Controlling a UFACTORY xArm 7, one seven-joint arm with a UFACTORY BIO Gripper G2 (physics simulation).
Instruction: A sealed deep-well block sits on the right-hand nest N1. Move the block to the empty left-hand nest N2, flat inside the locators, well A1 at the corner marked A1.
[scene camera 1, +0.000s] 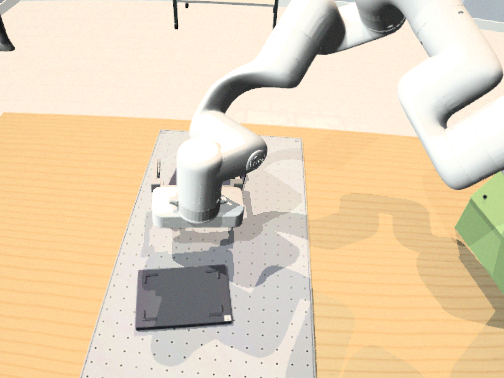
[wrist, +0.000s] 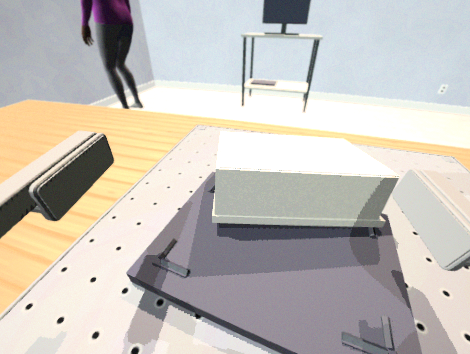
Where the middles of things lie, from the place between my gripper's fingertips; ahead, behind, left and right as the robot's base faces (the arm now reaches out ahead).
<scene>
I see the white sealed deep-well block (wrist: 271, 179) 1 cm behind my hand, 7 cm to the right of it and 4 cm below it.
</scene>
